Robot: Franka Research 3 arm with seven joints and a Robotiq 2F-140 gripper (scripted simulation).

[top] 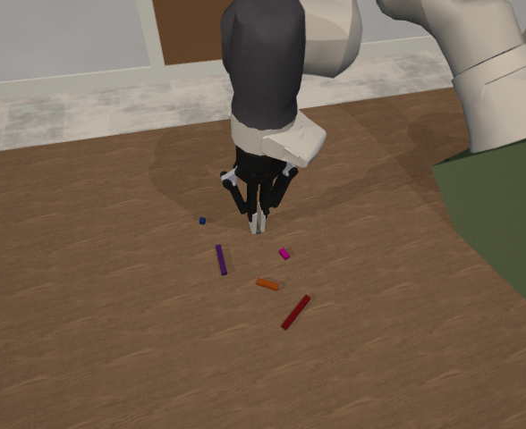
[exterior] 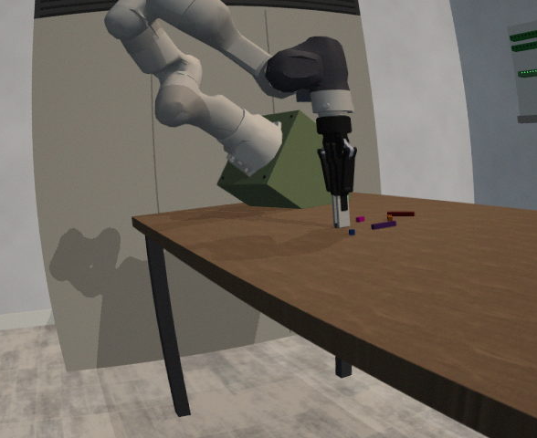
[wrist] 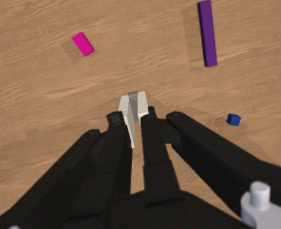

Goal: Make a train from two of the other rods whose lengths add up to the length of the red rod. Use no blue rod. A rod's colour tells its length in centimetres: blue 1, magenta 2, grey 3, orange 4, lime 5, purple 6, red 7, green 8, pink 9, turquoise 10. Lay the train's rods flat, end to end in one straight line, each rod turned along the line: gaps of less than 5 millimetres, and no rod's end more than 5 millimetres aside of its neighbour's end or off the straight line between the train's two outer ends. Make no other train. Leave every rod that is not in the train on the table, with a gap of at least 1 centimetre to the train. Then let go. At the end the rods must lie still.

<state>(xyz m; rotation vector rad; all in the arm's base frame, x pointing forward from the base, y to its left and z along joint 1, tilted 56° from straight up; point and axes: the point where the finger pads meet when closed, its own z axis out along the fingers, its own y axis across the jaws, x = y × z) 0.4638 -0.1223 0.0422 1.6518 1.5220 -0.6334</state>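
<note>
My hand is 30 mm above the grey rod. Round my hand: blue rod 90 mm ahead, 50 mm to the right, 30 mm below; purple rod 90 mm ahead, 40 mm to the left, 30 mm below; magenta rod 20 mm behind, 80 mm to the left, 30 mm below.
</note>
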